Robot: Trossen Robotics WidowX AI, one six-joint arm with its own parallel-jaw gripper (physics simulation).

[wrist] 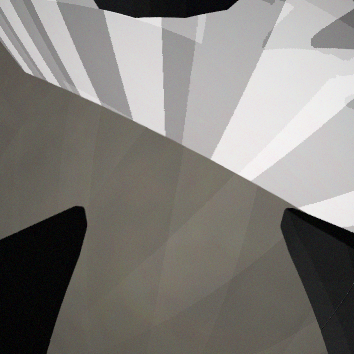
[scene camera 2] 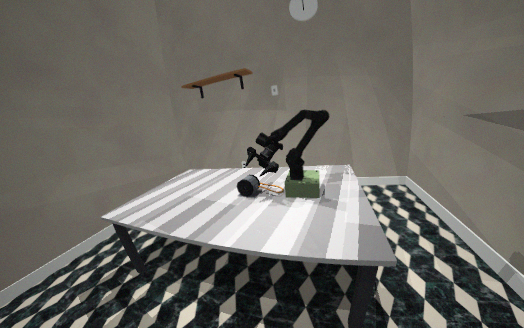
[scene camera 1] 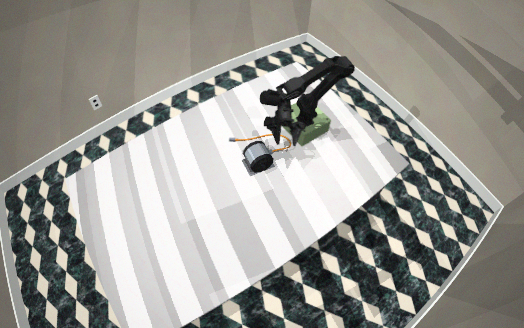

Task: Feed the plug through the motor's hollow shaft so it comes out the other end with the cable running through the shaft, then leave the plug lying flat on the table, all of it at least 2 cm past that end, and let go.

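Places are measured from the arm's base along level axes (x ahead, y left, z up), in millimetres.
Where they show: gripper, between the fingertips: [wrist: 187, 219] [scene camera 2: 252, 171] [scene camera 1: 286, 145]; arm's base, origin of its link: [scene camera 2: 297, 177] [scene camera 1: 305, 120].
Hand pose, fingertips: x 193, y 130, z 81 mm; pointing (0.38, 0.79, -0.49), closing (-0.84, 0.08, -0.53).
Each offset is from my fingertips to the top centre of the thing. Level surfaces: height alone.
The grey motor {dx +81, dy -76, dz -67 mm} [scene camera 1: 258, 156] [scene camera 2: 248, 185] with black end caps lies on its side on the striped table {dz -169 mm} [scene camera 1: 150, 225] [scene camera 2: 200, 220]. An orange cable [scene camera 1: 250, 138] [scene camera 2: 282, 190] leaves the motor's side nearer the arm base, loops back and runs behind the motor. The small grey plug {dx +127, dy -246, dz -155 mm} [scene camera 1: 232, 139] at its end lies on the table beyond the motor, outside the shaft. The plug does not show in the wrist view. My gripper [scene camera 1: 286, 143] [scene camera 2: 253, 170] [wrist: 187, 219] is open and empty, above the table behind the motor. The shaft's openings cannot be made out.
The arm stands on a green base block [scene camera 1: 315, 127] [scene camera 2: 302, 187], close to the cable's loop. In the wrist view a table edge crosses diagonally, and a black shape, possibly the motor's end, shows at the top. A wooden shelf [scene camera 2: 217, 79] hangs on the wall.
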